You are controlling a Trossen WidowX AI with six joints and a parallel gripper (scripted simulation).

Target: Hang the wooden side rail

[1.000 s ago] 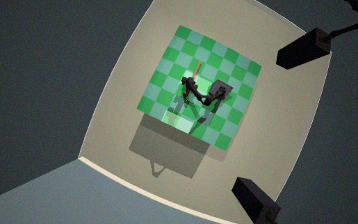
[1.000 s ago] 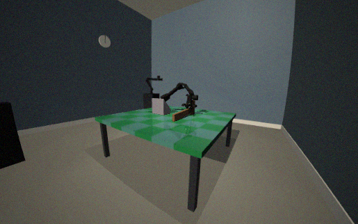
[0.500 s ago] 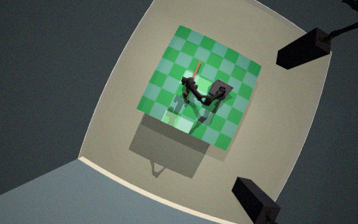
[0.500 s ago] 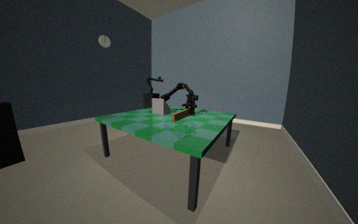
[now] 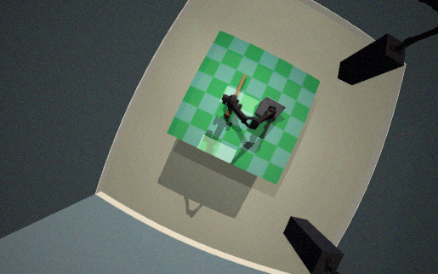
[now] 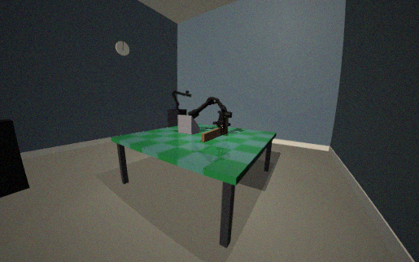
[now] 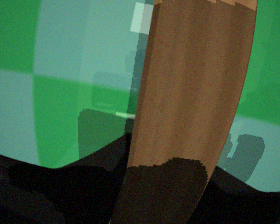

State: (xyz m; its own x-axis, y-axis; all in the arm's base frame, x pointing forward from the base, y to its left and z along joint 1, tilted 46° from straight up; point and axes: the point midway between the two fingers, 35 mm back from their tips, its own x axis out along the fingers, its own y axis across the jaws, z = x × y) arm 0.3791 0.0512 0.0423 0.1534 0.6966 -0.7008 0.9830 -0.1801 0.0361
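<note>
Now: the headboard post 1 cm ahead of my gripper tip, 10 cm to the left of it and 5 cm above it.
</note>
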